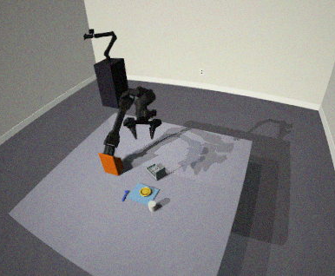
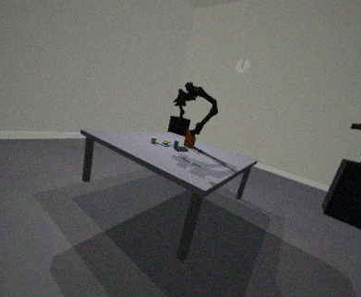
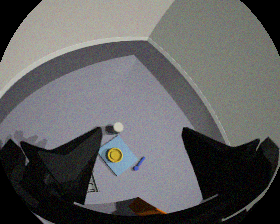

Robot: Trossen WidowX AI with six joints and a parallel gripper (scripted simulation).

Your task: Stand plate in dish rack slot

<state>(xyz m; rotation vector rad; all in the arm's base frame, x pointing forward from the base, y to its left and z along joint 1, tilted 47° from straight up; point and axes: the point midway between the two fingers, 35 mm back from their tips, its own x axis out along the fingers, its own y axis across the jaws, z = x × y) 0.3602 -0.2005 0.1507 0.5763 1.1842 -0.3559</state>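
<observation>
Now: the yellow plate 3 cm behind my gripper tip, 3 cm to the right of it and 39 cm below it. Also, from my gripper tip: blue cloth (4 cm behind, 4 cm to the right, 40 cm below); grey dish rack (6 cm behind, 14 cm to the left, 38 cm below); white cup (6 cm ahead, 11 cm to the right, 38 cm below).
</observation>
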